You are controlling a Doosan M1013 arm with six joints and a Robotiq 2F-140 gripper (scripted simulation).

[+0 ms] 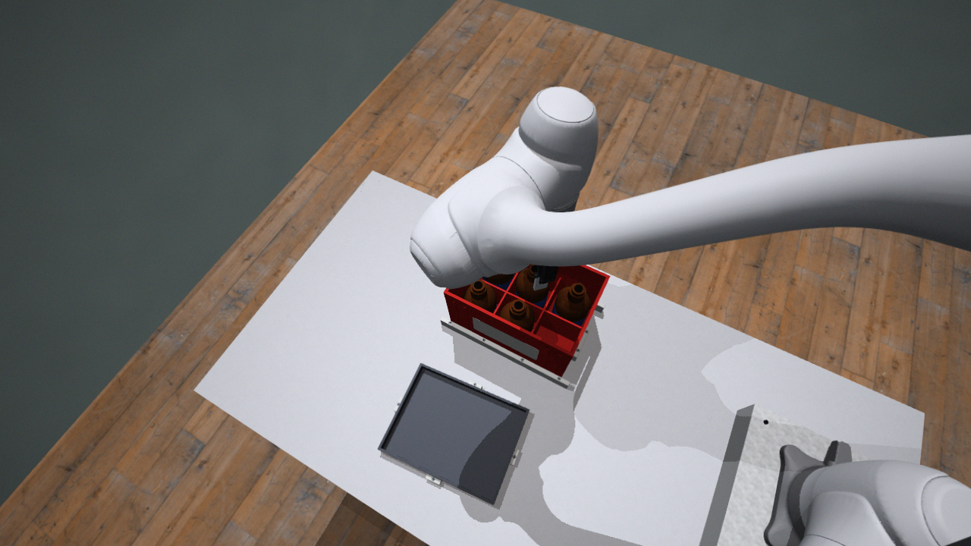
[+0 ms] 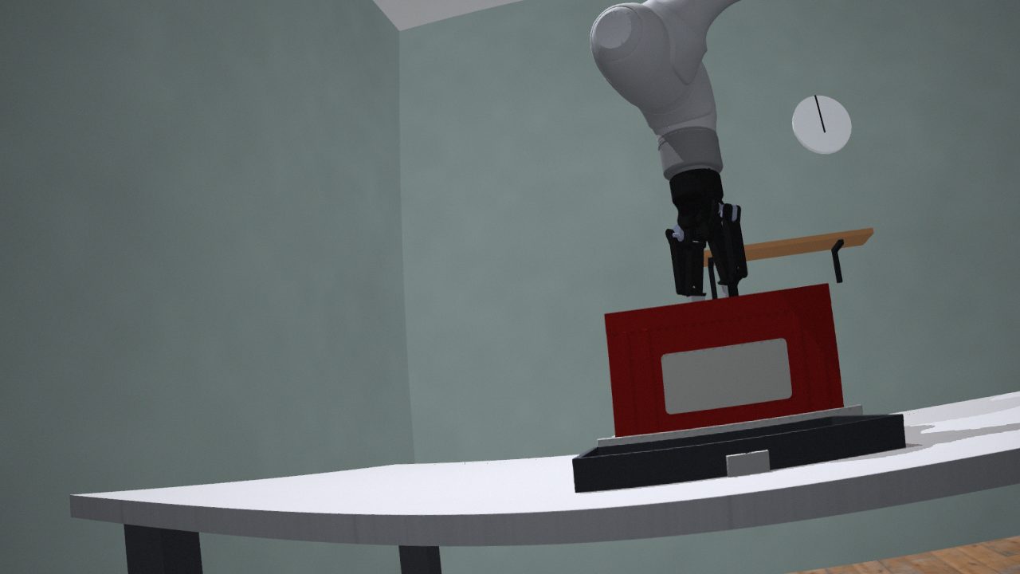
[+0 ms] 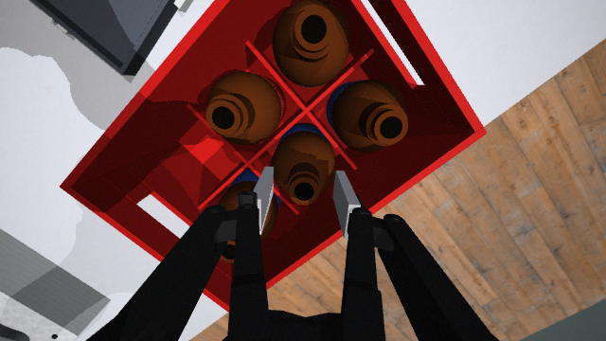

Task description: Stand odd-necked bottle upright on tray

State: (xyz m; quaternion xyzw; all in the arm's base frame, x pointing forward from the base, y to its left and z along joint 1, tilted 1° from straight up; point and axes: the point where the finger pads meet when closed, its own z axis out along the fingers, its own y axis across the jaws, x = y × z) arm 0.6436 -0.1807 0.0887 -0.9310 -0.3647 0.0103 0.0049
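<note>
Right now my hand is 90 mm above the crate and 40 mm to the right of it. Also, from my hand: dark tray 330 mm to the left, 160 mm below, 20 mm ahead.
</note>
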